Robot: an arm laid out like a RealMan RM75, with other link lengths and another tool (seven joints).
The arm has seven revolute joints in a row. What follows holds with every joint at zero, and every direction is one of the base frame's.
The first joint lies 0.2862 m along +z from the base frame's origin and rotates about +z.
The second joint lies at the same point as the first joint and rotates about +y.
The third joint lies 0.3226 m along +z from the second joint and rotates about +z.
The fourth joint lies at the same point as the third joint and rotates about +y.
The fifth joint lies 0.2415 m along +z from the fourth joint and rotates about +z.
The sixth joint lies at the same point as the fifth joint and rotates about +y.
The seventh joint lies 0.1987 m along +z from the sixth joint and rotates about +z.
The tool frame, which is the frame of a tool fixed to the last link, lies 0.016 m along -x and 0.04 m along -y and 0.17 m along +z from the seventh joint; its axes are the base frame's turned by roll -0.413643, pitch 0 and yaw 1.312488 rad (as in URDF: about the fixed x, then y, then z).
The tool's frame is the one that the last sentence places.
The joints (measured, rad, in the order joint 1, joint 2, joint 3, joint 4, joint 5, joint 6, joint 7), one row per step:
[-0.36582 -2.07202 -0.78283 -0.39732 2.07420 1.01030 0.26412]
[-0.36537 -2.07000 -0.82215 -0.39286 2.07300 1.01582 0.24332]
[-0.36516 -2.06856 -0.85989 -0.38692 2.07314 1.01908 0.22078]
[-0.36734 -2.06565 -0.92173 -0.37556 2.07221 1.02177 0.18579]
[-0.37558 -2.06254 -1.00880 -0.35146 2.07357 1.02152 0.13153]
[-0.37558 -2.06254 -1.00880 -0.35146 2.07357 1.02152 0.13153]
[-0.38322 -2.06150 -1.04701 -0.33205 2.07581 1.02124 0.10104]
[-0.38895 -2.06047 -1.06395 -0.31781 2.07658 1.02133 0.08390]
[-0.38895 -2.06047 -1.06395 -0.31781 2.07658 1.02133 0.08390]
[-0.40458 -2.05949 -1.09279 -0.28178 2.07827 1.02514 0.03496]
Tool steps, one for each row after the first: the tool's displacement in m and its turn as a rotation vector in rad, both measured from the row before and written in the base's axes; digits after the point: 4 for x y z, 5 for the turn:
[-0.0096 0.0015 0.0165 0.03743 -0.02856 0.02034]
[-0.0100 0.0006 0.0146 0.03371 -0.02849 0.02019]
[-0.0167 0.0004 0.0236 0.05454 -0.04386 0.03276]
[-0.0242 -0.0012 0.0304 0.07242 -0.06189 0.04464]
[0.0000 0.0000 0.0000 0.00000 0.00000 0.00000]
[-0.0116 -0.0011 0.0125 0.03027 -0.02809 0.01959]
[-0.0062 -0.0006 0.0060 0.01346 -0.01229 0.00994]
[0.0000 0.0000 0.0000 0.00000 0.00000 0.00000]
[-0.0111 -0.0008 0.0102 0.02609 -0.03326 0.01411]

